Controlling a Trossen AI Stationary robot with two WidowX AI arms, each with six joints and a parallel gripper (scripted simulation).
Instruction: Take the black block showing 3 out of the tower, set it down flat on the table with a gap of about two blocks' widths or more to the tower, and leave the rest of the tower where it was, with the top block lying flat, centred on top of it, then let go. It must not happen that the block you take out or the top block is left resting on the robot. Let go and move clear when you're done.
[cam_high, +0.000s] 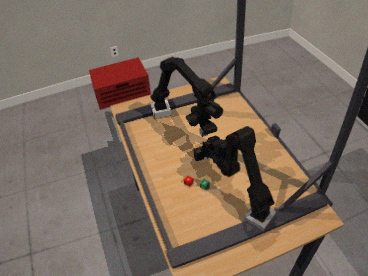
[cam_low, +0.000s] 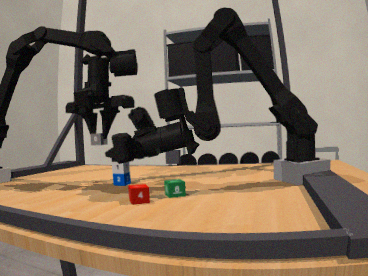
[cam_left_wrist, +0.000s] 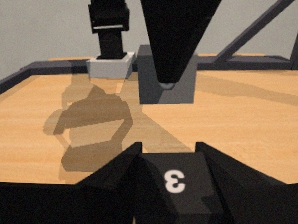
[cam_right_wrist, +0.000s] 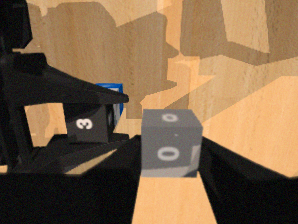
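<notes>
The white block 1 lies 40 mm below my left hand. Also, from my left hand: dark rail (340 mm ahead, 70 mm below, 60 mm to the right).
</notes>
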